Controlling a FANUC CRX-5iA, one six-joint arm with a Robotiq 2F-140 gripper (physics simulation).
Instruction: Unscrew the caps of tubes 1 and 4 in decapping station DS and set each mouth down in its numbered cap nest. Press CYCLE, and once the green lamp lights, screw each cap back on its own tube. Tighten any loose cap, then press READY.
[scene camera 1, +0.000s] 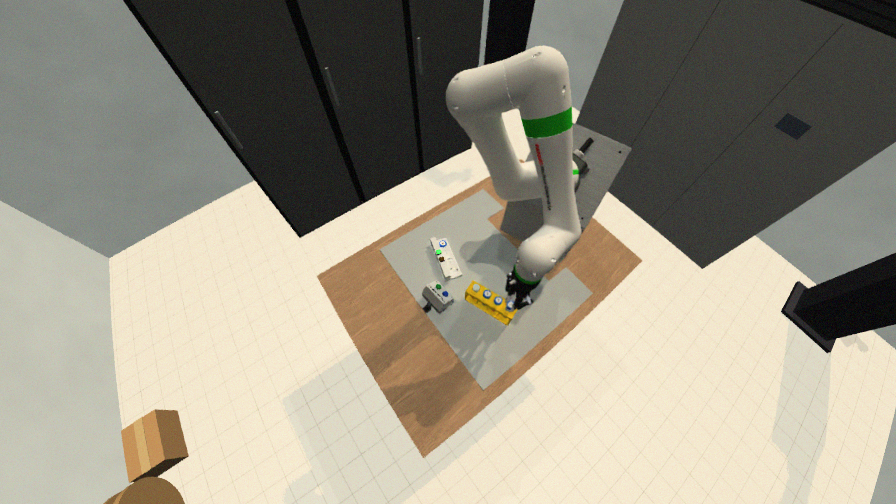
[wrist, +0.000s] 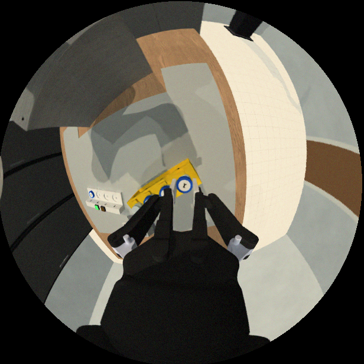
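Observation:
The yellow decapping station (scene camera 1: 488, 310) (wrist: 162, 179) holds the row of tubes. My gripper (scene camera 1: 515, 302) (wrist: 184, 184) points down at its end and is shut on the blue-rimmed white cap 1 (wrist: 184, 184), at the top of tube 1. How tightly that cap sits cannot be told. Blue-rimmed caps 2 (scene camera 1: 498, 300) (wrist: 164, 191) and 3 (scene camera 1: 486, 294) (wrist: 147, 199) are on their tubes. Tube 4 (scene camera 1: 476, 287) shows a grey top without a blue cap. A blue-rimmed cap (scene camera 1: 442, 243) (wrist: 91, 194) sits in the end nest of the white cap-nest block (scene camera 1: 456, 273) (wrist: 112, 206). Its green lamp (scene camera 1: 437, 252) (wrist: 97, 207) is lit.
A grey button box (scene camera 1: 436, 300) with a green button (scene camera 1: 438, 286) and a blue button (scene camera 1: 445, 293) stands beside the station. A dark brown lamp (scene camera 1: 441, 258) (wrist: 103, 208) is beside the green lamp. The grey mat (scene camera 1: 494, 363) lies on a wooden table (scene camera 1: 401, 382).

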